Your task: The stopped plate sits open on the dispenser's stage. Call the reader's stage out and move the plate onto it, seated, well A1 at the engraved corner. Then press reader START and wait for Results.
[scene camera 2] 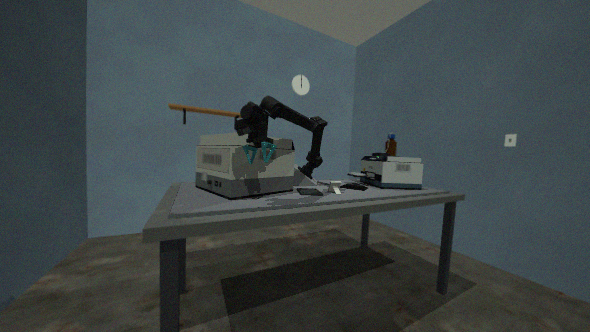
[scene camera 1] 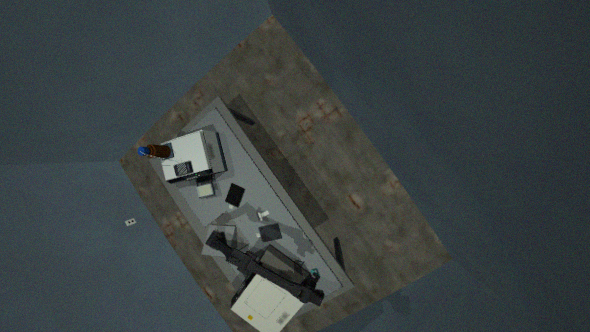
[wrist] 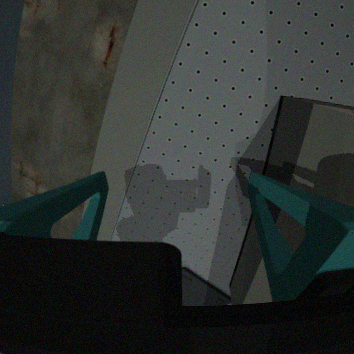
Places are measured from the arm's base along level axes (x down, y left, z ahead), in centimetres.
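Where they show: gripper, fingertip midpoint: (scene camera 2: 257,163) (scene camera 1: 312,273) (wrist: 177,179); arm's base, link origin: (scene camera 2: 304,173).
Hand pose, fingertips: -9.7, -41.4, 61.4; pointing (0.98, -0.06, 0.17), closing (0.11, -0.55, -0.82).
Observation:
Each offset is from my fingertips to the top centre of the thing, as dx, dy, dz. "*": to the spot under its first point.
The pale plate @[+7.8, +82.7, -54.4] (scene camera 1: 205,189) sits on the stage in front of the dispenser (scene camera 1: 187,152) (scene camera 2: 402,172); its well A1 is too small to make out. The reader @[-12.6, -3.6, -34.3] (scene camera 1: 267,302) (scene camera 2: 220,162) is the large cream box at the other end of the table, partly covered by the arm in the top view. I cannot tell whether its stage is out, and its START button does not show clearly. My gripper (scene camera 1: 314,272) (scene camera 2: 260,152) (wrist: 177,179) is open and empty, high above the table beside the reader, with its teal fingers pointing down, far from the plate.
A black pad @[+15.0, +69.6, -37.2] (scene camera 1: 235,195) and a dark grey pad @[* +15.8, +32.0, -22.6] (scene camera 1: 270,232) lie between the machines, with a white bracket @[+10.1, +47.4, -21.1] (scene camera 1: 263,215) (scene camera 2: 335,187) between them. A brown bottle @[* -16.3, +115.8, -55.3] (scene camera 1: 159,151) (scene camera 2: 391,146) with a blue cap stands at the dispenser. The table's edge (wrist: 117,95) runs left of the reader in the wrist view.

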